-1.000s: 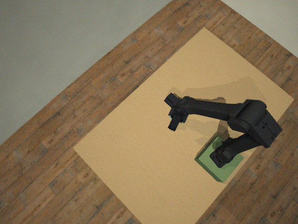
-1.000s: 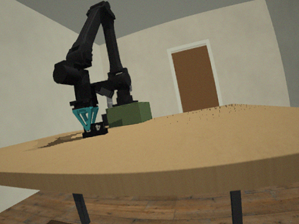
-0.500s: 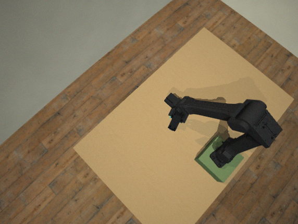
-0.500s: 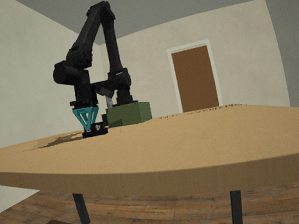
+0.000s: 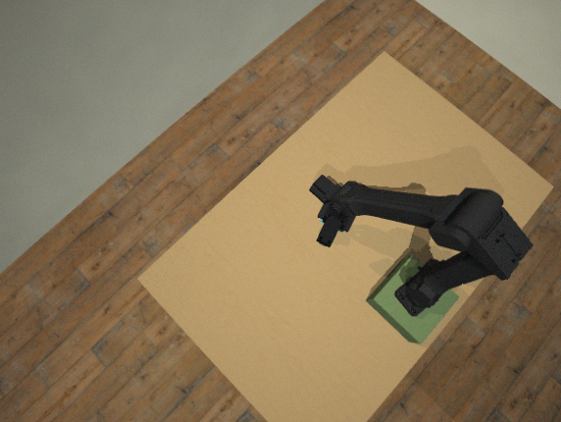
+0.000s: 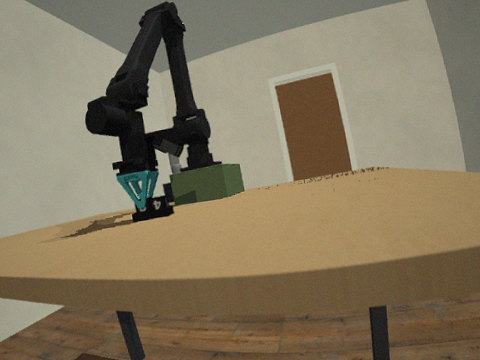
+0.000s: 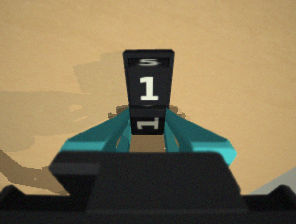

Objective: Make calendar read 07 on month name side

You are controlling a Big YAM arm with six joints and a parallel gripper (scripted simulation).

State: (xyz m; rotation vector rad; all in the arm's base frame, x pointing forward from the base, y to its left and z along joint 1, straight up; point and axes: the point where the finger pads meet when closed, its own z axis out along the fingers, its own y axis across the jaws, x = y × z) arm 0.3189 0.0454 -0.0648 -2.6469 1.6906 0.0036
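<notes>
My gripper is now 10 mm past the black calendar tray, 20 mm to the right of it and 20 mm above it. The rest, counted from my hand: digit cube: right at my hand.
</notes>
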